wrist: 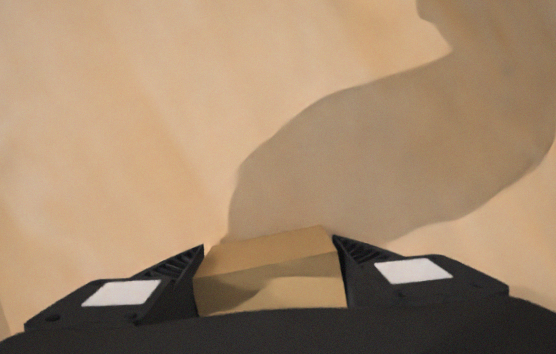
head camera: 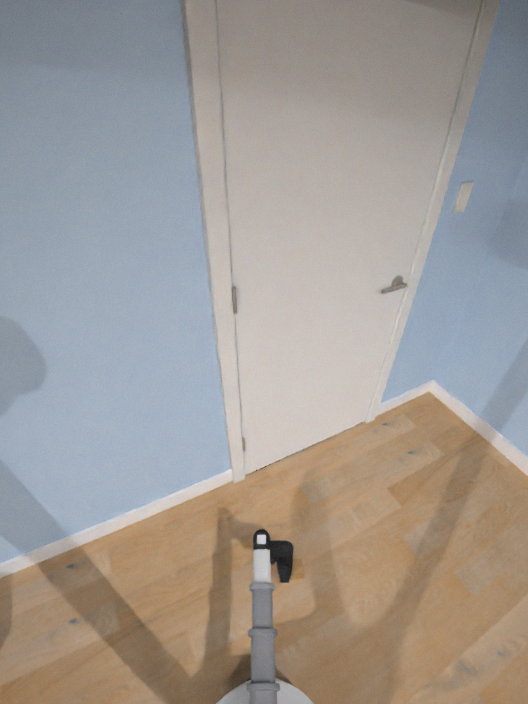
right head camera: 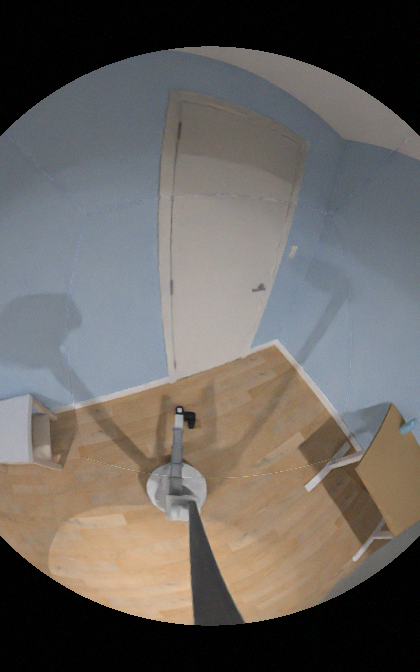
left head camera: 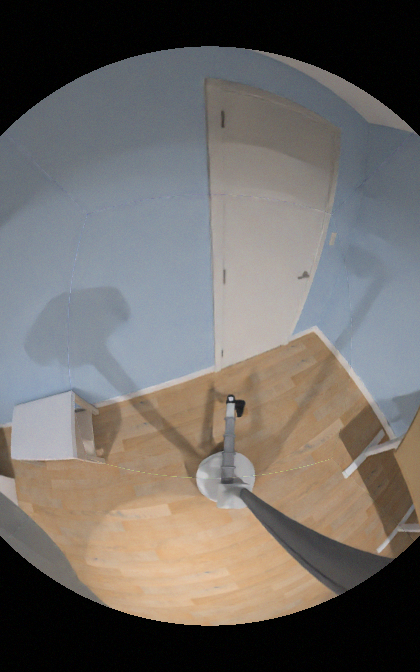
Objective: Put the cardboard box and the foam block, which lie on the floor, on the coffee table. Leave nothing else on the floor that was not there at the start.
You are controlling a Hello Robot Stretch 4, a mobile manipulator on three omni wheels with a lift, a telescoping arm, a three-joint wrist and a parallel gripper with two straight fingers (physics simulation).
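Places are measured from the robot's base along level axes (x ahead, y left, z up), in metres.
Pixels of known places: gripper, fingertip midpoint: (wrist: 269,264).
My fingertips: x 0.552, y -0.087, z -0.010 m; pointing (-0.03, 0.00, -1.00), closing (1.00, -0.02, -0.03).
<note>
Behind a point stands the place of what it marks.
The cardboard box (wrist: 270,287) @[y -0.086, x 0.553, z 0.022 m] (head camera: 298,568) @[y -0.147, x 0.553, z 0.022 m] is tan and sits between the two black fingers. In the wrist view its left and right sides meet the fingers. My gripper (wrist: 269,264) @[y -0.087, x 0.552, z -0.010 m] (head camera: 284,576) @[y -0.087, x 0.552, z -0.010 m] (left head camera: 240,414) (right head camera: 191,426) points down and is shut on the box, low at the floor. The box is mostly hidden behind the gripper in the head view. I cannot make out the foam block. A tan-topped table (right head camera: 387,475) with white legs stands at the right; I cannot tell whether it is the coffee table.
A light blue object (right head camera: 409,426) lies on the tan-topped table. White furniture (left head camera: 42,430) (right head camera: 15,430) with an open side stands at the left by the wall. A closed door (head camera: 323,227) @[y -0.201, x 1.131, z 1.170 m] (left head camera: 265,280) (right head camera: 215,250) is ahead, beyond the gripper. Shadows cross the wooden floor (head camera: 363,511) @[y -0.478, x 0.802, z -0.028 m].
</note>
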